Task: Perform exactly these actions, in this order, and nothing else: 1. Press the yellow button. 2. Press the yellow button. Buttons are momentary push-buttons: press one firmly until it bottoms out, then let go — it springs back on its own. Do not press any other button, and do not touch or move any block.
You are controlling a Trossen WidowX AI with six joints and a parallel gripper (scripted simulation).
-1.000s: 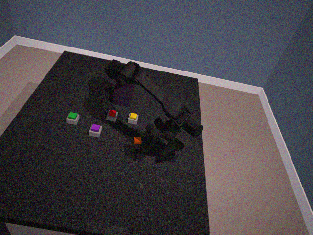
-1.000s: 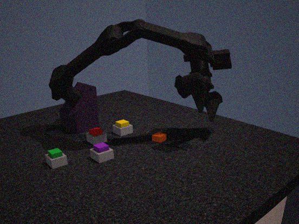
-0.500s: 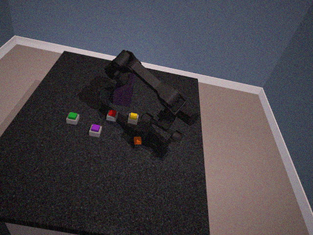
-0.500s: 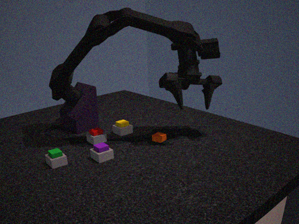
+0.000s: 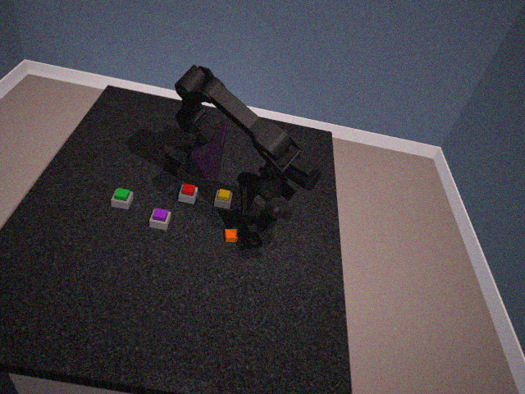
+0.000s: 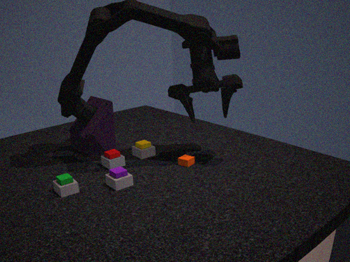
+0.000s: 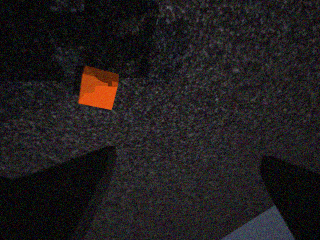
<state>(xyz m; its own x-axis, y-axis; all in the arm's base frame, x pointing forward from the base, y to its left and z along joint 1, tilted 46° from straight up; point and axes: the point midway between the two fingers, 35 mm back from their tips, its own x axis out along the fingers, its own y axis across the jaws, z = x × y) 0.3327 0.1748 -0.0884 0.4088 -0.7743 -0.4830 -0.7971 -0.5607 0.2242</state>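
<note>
Now: gripper tip 180 mm past the yellow button, 90 mm to the left of it and 90 mm above it. The rest, counted from my gripper tip: purple button: 240 mm to the right, 90 mm below, 40 mm behind; then orange block: 110 mm below, 40 mm to the right, 40 mm behind; then red button: 200 mm to the right, 170 mm behind, 90 mm below.
</note>
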